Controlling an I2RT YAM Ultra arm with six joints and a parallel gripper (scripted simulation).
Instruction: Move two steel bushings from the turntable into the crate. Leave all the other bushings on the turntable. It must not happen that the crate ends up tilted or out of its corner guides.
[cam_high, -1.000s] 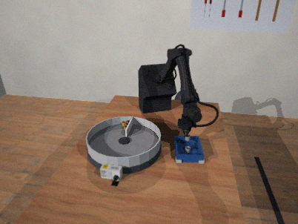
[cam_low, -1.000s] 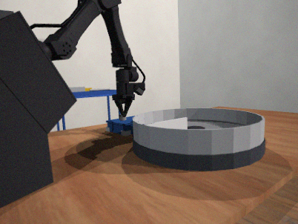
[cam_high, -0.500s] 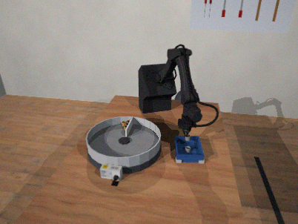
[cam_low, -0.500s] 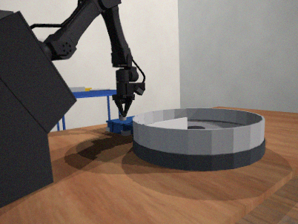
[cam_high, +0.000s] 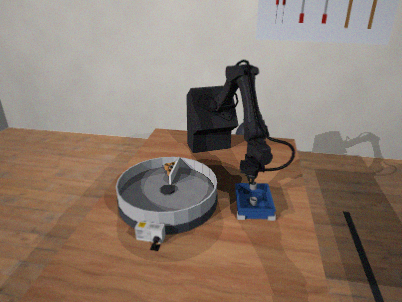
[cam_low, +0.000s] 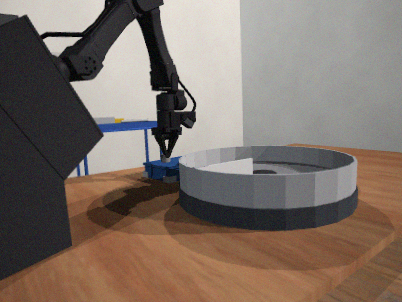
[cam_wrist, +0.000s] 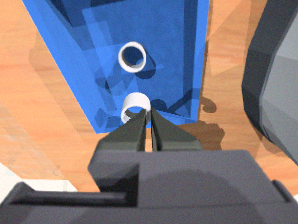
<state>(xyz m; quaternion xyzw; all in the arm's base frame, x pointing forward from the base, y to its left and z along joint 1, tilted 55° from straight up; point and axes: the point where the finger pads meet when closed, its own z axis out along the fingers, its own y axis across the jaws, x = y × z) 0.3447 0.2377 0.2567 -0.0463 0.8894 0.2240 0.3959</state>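
Right now my hand is 6 cm above the blue crate, 4 cm to the right of it and 4 cm short of it. From my hand the other things lie so: grey turntable: 30 cm to the right, 20 cm ahead, 3 cm below.
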